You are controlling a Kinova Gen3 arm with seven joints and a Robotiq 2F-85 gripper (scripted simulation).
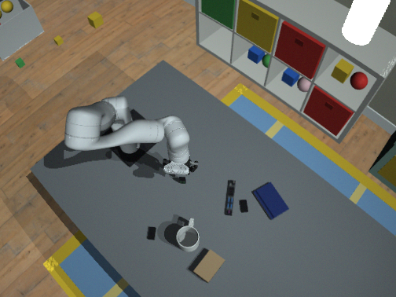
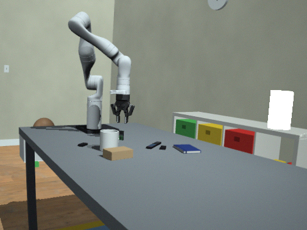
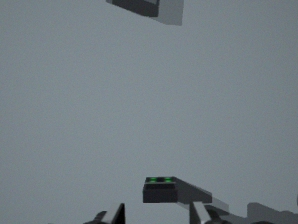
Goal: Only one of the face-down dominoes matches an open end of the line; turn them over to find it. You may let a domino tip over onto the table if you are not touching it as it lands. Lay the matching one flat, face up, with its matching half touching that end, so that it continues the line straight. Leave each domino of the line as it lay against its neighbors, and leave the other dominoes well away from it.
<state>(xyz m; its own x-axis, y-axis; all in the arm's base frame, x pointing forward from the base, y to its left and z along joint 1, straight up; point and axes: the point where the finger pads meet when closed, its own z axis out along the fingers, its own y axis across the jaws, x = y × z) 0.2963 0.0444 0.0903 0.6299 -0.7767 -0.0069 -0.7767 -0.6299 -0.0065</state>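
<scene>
The dark domino is 90 mm below my hand. Also, from my hand: white mug 200 mm ahead, 170 mm to the right, 70 mm below; cardboard box 330 mm ahead, 190 mm to the right, 90 mm below.
</scene>
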